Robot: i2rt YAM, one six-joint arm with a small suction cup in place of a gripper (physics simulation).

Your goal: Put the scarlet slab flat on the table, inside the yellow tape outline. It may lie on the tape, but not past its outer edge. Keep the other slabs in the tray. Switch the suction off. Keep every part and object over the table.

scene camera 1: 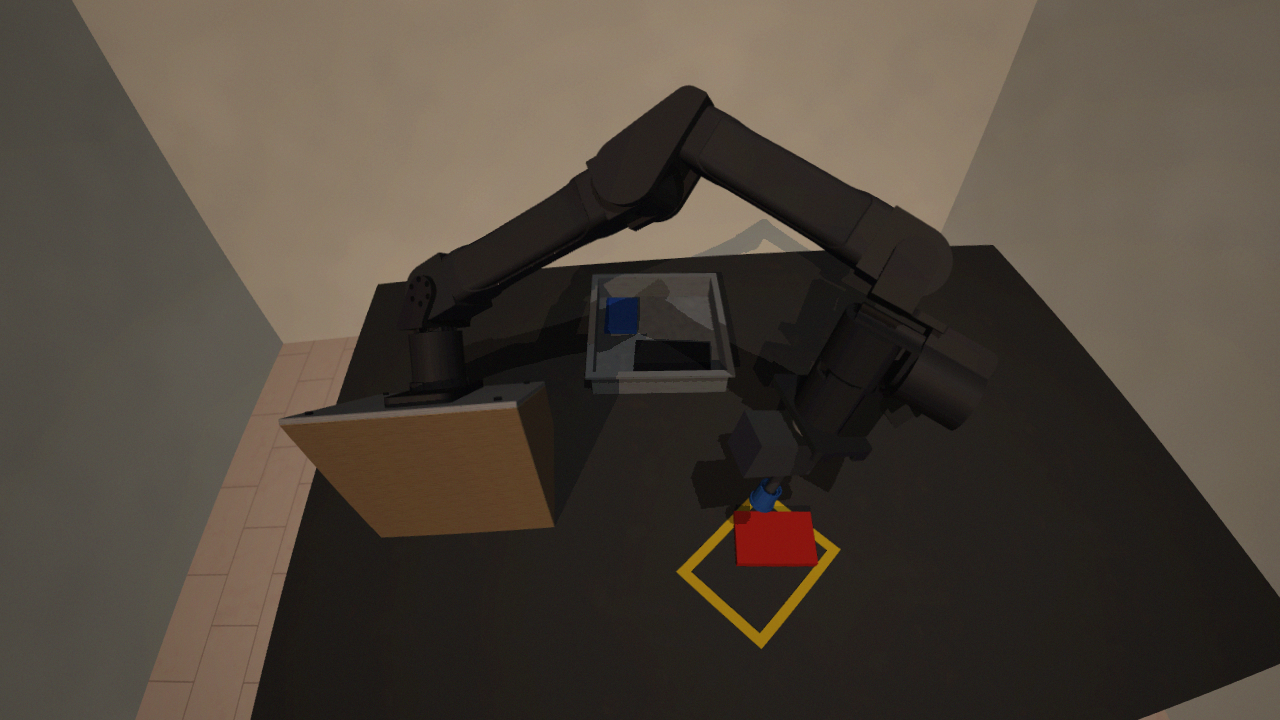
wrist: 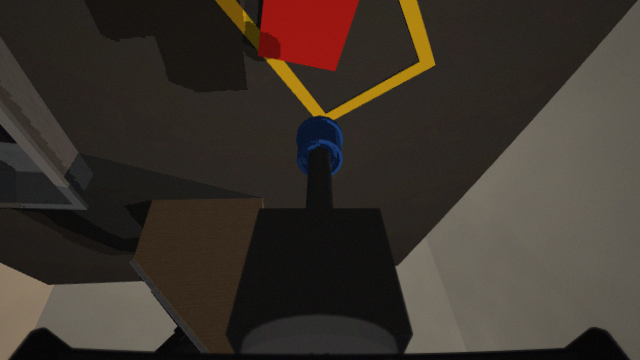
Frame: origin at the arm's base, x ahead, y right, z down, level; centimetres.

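Seen in the pictures: hand, its tool point: (scene camera 1: pixel 761 501) (wrist: pixel 319 137); arm's base, origin of its link: (scene camera 1: pixel 441 395) (wrist: pixel 200 337).
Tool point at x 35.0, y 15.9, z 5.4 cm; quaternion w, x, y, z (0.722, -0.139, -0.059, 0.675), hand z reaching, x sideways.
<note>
Offsets run from my tool point to a thing's top centre. "spot": to the spot under its first point. Level surfaces: height alone.
The scarlet slab @(dx +4.0, dy +0.2, dz +11.0 cm) (scene camera 1: pixel 775 538) (wrist: pixel 307 30) appears to lie flat on the table, across the back part of the yellow tape outline @(spot: dx -4.6, dy +7.4, dz +12.0 cm) (scene camera 1: pixel 722 605) (wrist: pixel 417 30). Its back-right corner shows a little past the tape's outer edge in the scene view; its back-left corner is at or slightly past that edge. My blue suction cup (scene camera 1: pixel 765 495) (wrist: pixel 320 135) is apart from the slab, raised above the table, and holds nothing. A blue slab @(dx -10.6, dy -44.2, dz +10.8 cm) (scene camera 1: pixel 622 315) and a black slab @(dx -3.7, dy -31.8, dz +10.8 cm) (scene camera 1: pixel 671 355) lie in the grey tray @(dx -5.3, dy -37.7, dz +7.1 cm) (scene camera 1: pixel 671 385) (wrist: pixel 45 125).
The wooden base block (scene camera 1: pixel 447 470) (wrist: pixel 200 240) stands at the left, bearing my arm. The tray stands behind the tape outline, towards the back of the table @(dz +12.1 cm) (scene camera 1: pixel 554 617). My arm reaches over the back of the table, and its wrist hangs behind the slab.
</note>
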